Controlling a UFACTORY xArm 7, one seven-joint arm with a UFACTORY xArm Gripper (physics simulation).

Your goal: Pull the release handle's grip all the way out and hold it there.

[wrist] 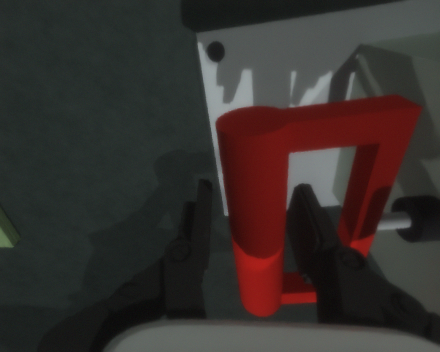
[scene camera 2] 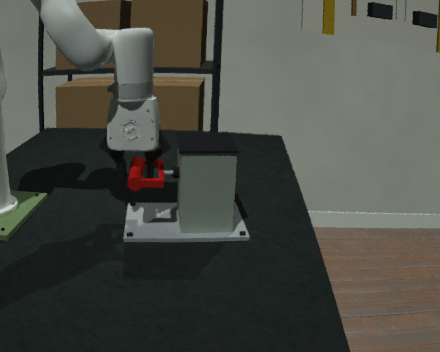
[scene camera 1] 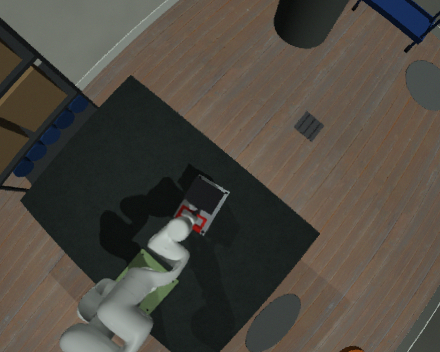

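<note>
The red release handle's round grip (scene camera 2: 134, 180) (wrist: 254, 210) is the outer bar of a red rectangular loop (scene camera 1: 202, 227). A short metal rod (scene camera 2: 169, 173) (wrist: 394, 220) joins the loop to a pale grey housing (scene camera 2: 207, 192) with a dark top (scene camera 1: 206, 195). My gripper (scene camera 2: 136, 174) (wrist: 250, 200) points down and stands partly open astride the grip. One finger is outside the loop and the other is inside its opening. In the wrist view, gaps show between the fingers and the grip. In scene camera 1 the arm hides the fingers.
The housing stands on a light base plate (scene camera 2: 150, 231) (wrist: 315, 170) on the dark table top (scene camera 1: 270, 235) (scene camera 2: 240, 295). The arm's green mounting plate (scene camera 1: 162, 295) (scene camera 2: 25, 215) is on the opposite side from the housing. A rack with boxes (scene camera 2: 130, 102) stands behind the table.
</note>
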